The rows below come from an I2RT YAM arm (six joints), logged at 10 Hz.
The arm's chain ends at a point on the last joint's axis. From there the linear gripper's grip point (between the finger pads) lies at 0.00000 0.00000 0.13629 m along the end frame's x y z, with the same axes.
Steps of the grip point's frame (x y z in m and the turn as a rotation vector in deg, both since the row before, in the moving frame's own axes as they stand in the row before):
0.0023 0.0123 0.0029 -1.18 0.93 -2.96
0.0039 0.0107 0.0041 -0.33 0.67 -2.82
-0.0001 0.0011 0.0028 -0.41 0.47 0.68
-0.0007 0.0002 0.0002 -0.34 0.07 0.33
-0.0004 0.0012 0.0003 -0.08 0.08 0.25
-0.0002 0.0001 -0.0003 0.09 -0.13 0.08
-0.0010 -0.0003 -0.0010 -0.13 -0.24 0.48
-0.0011 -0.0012 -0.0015 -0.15 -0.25 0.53
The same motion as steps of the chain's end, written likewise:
0.0000 0.0096 0.0029 -1.18 0.93 -2.96
0.0023 0.0100 0.0041 -0.33 0.67 -2.82
-0.0012 0.0001 0.0028 -0.41 0.47 0.68
-0.0009 -0.0006 0.0002 -0.34 0.07 0.33
-0.0006 0.0010 0.0003 -0.08 0.08 0.25
0.0001 0.0003 -0.0003 0.09 -0.13 0.08
-0.0004 -0.0006 -0.0010 -0.13 -0.24 0.48
-0.0005 -0.0016 -0.0015 -0.15 -0.25 0.53

